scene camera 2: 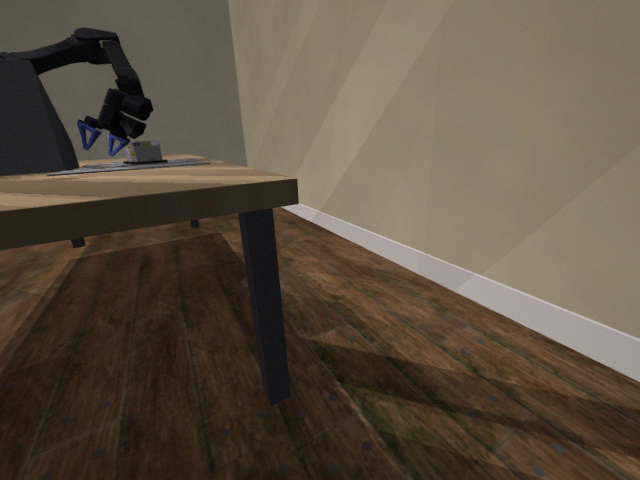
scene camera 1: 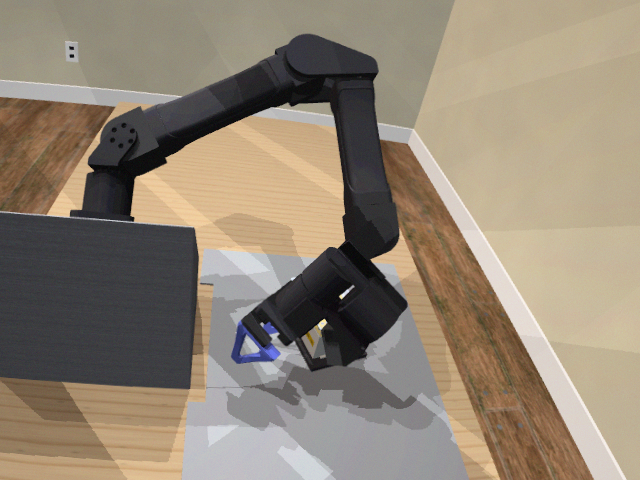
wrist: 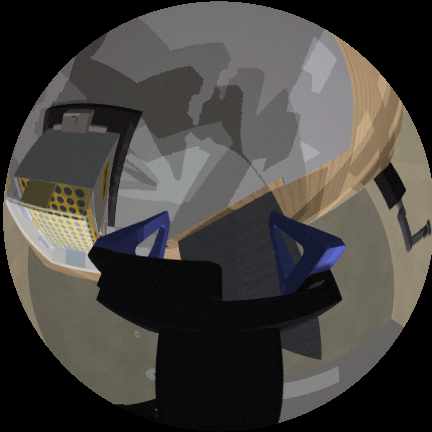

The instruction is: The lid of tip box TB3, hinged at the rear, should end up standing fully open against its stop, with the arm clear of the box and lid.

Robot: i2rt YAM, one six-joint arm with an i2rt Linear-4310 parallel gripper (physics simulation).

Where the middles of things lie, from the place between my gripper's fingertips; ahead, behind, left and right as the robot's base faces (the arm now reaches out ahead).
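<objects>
There's the lid (wrist: 58, 219), and my gripper is 20 mm below it, 60 mm to the right of it and 130 mm short of it.
</objects>
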